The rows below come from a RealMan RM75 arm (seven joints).
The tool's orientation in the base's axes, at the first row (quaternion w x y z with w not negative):
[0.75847, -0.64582, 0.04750, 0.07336]
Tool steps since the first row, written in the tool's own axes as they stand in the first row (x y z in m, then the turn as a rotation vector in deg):
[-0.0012, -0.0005, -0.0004, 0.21, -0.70, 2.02]
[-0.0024, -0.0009, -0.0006, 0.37, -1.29, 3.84]
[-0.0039, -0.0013, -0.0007, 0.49, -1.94, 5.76]
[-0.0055, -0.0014, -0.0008, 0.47, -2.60, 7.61]
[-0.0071, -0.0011, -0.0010, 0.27, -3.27, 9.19]
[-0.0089, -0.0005, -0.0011, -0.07, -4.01, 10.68]
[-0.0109, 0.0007, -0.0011, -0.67, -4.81, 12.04]
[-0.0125, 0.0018, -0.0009, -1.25, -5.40, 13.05]
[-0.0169, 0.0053, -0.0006, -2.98, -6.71, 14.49]
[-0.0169, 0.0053, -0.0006, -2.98, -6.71, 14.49]
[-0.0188, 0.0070, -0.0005, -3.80, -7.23, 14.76]
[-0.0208, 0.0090, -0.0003, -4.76, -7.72, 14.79]
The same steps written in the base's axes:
[-0.0011, -0.0005, 0.0006, 0.28, 1.89, 0.97]
[-0.0022, -0.0009, 0.0012, 0.50, 3.61, 1.81]
[-0.0036, -0.0011, 0.0018, 0.69, 5.41, 2.73]
[-0.0052, -0.0013, 0.0022, 0.74, 7.13, 3.68]
[-0.0068, -0.0015, 0.0021, 0.62, 8.57, 4.62]
[-0.0087, -0.0016, 0.0018, 0.38, 9.91, 5.64]
[-0.0108, -0.0015, 0.0010, -0.10, 11.10, 6.73]
[-0.0126, -0.0012, 0.0002, -0.59, 11.98, 7.57]
[-0.0175, -0.0006, -0.0024, -2.11, 13.11, 9.36]
[-0.0175, -0.0006, -0.0024, -2.11, 13.11, 9.36]
[-0.0197, -0.0003, -0.0038, -2.83, 13.25, 10.05]
[-0.0220, 0.0001, -0.0053, -3.69, 13.16, 10.69]

